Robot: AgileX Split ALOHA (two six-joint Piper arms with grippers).
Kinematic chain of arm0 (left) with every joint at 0, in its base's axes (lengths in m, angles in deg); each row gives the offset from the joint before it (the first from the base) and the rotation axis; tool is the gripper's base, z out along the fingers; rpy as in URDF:
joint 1: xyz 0 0 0.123 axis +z
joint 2: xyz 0 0 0 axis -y
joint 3: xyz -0.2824 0 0.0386 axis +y
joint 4: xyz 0.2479 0 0.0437 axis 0.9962 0 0.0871
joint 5: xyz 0 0 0 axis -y
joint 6: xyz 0.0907 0 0.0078 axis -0.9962 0 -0.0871
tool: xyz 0 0 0 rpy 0 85 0
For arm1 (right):
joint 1: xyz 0 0 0.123 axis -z
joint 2: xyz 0 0 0 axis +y
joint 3: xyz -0.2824 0 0.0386 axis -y
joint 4: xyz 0.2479 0 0.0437 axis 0.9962 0 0.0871
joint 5: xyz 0 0 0 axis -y
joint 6: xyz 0.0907 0 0.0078 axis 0.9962 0 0.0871
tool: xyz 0 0 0 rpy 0 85 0
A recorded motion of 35 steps. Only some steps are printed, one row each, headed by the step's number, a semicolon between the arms.
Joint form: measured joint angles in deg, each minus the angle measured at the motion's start. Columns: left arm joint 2, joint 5, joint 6, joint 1, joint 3, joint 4; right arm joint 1, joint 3, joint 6, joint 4, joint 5, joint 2.
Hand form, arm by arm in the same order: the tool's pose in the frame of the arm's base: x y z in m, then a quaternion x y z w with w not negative. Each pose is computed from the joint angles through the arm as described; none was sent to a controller.
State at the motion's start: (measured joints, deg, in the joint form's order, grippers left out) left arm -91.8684 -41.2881 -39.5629 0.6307 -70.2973 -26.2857; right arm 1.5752 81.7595 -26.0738 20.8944 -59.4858 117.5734
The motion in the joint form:
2: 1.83 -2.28 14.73 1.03 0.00 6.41; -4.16 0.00 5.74 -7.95 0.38 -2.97
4: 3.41 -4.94 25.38 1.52 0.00 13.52; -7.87 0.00 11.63 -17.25 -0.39 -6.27
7: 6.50 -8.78 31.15 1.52 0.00 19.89; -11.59 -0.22 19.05 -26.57 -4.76 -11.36
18: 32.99 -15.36 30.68 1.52 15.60 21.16; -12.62 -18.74 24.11 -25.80 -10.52 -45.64
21: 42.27 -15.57 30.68 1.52 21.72 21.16; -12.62 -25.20 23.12 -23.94 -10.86 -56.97
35: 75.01 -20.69 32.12 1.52 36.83 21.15; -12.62 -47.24 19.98 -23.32 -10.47 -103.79
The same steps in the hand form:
2: 0.3360 -0.0116 0.2889 0.10428 0.94590 -0.08299 0.29583; 0.3891 0.0351 0.1768 -0.14315 0.98446 0.09298 0.04128
4: 0.3271 -0.0023 0.2938 0.04776 0.95883 -0.05948 0.27355; 0.3817 0.0471 0.1974 -0.16532 0.98463 0.02473 0.05054
7: 0.3118 0.0039 0.3067 0.02915 0.96458 -0.02666 0.26081; 0.3649 0.0562 0.2295 -0.16666 0.98353 -0.04427 0.05414
18: 0.1886 0.0003 0.3351 0.04356 0.95400 -0.01451 0.29627; 0.2231 0.0361 0.3210 -0.12087 0.98189 -0.03067 0.14261
21: 0.1500 -0.0012 0.3300 0.04437 0.94607 -0.01251 0.32067; 0.1749 0.0295 0.3290 -0.12414 0.97567 -0.01354 0.18023
35: 0.0354 -0.0059 0.2958 0.03936 0.90590 -0.00952 0.42155; 0.0168 -0.0004 0.2929 -0.13620 0.91092 -0.00432 0.38943

